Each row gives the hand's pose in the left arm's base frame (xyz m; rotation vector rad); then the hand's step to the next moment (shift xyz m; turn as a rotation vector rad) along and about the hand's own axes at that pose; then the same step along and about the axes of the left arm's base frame.
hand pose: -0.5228 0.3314 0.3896 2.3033 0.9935 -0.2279
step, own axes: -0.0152 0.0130 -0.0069 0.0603 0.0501 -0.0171
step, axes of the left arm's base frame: -0.0021 -0.0119 0.0174 0.0764 0.0199 0.0142
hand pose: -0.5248 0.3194 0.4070 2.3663 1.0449 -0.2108
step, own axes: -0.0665 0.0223 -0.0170 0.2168 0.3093 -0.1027
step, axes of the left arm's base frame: -0.0308 -0.0457 0.0466 0.3652 0.0220 0.1391
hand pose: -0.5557 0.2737 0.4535 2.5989 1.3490 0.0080
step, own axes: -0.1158 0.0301 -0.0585 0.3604 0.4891 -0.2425
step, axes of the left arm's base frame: -0.0489 -0.0996 0.0737 0.5795 0.0638 0.2967
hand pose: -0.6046 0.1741 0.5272 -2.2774 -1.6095 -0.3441
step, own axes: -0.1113 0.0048 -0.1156 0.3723 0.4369 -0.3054
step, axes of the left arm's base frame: -0.0332 -0.1438 0.0631 0.5338 0.0649 0.3655
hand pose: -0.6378 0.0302 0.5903 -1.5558 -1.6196 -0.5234
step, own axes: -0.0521 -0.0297 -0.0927 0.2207 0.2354 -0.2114
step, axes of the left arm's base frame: -0.0086 -0.1081 0.0207 0.3018 0.0116 0.2399
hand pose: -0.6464 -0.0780 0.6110 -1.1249 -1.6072 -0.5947
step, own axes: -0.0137 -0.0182 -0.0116 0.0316 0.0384 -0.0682
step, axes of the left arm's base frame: -0.0105 -0.0225 -0.0060 0.0649 -0.0274 0.0465
